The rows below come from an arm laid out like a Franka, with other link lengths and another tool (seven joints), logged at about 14 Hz.
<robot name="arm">
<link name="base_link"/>
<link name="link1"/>
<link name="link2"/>
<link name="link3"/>
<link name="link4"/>
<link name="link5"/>
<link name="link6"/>
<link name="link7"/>
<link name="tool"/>
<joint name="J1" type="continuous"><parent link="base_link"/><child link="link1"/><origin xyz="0 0 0.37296"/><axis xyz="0 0 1"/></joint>
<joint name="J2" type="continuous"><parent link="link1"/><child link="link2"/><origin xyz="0 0 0"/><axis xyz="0 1 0"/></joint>
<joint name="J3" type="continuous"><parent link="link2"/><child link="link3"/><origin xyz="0 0 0.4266"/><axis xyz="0 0 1"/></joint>
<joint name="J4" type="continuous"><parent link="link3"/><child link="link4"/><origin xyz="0.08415 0 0"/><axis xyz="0 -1 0"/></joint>
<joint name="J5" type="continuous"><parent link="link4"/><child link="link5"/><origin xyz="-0.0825 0 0.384"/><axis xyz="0 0 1"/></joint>
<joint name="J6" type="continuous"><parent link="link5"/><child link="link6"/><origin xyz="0 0 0"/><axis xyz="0 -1 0"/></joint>
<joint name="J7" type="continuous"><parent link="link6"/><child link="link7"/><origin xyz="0.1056 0 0"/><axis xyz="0 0 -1"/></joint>
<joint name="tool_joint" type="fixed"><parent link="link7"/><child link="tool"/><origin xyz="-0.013 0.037 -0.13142" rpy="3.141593 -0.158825 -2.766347"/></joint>
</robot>
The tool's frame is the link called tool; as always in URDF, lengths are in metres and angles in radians. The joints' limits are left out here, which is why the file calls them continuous.
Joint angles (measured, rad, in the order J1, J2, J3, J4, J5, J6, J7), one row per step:
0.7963, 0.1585, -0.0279, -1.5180, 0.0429, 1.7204, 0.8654
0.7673, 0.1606, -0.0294, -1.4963, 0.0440, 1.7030, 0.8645
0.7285, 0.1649, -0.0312, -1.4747, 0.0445, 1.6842, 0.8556
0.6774, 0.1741, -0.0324, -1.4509, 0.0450, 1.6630, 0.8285
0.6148, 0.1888, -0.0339, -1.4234, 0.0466, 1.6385, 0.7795
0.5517, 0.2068, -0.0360, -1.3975, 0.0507, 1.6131, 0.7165
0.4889, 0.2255, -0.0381, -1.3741, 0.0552, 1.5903, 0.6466
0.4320, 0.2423, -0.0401, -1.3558, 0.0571, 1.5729, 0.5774
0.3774, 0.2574, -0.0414, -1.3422, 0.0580, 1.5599, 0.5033
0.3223, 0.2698, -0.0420, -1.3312, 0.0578, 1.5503, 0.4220
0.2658, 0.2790, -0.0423, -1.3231, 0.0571, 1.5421, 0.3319
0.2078, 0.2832, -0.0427, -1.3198, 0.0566, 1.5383, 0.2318
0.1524, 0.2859, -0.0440, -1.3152, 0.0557, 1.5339, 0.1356
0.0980, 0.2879, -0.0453, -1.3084, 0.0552, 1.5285, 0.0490
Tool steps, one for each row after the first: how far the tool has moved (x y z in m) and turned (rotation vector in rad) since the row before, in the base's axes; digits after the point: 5 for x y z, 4 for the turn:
0.01478, -0.01370, 0.00766, 0.0021, -0.0011, -0.0289
0.01908, -0.01885, 0.00589, -0.0009, 0.0007, -0.0309
0.02387, -0.02480, 0.00338, -0.0043, 0.0037, -0.0243
0.02778, -0.03143, 0.00115, -0.0062, 0.0076, -0.0141
0.02622, -0.03321, -0.00196, -0.0060, 0.0137, -0.0011
0.02407, -0.03471, -0.00338, -0.0039, 0.0148, 0.0061
0.02000, -0.03325, -0.00414, -0.0033, 0.0123, 0.0112
0.01692, -0.03311, -0.00485, -0.0017, 0.0111, 0.0188
0.01429, -0.03463, -0.00394, 0.0005, 0.0077, 0.0260
0.01130, -0.03683, -0.00301, 0.0024, 0.0059, 0.0336
0.00784, -0.03912, -0.00143, 0.0053, 0.0012, 0.0416
0.00504, -0.03856, 0.00013, 0.0051, -0.0011, 0.0395
0.00294, -0.03811, 0.00155, 0.0051, -0.0027, 0.0310

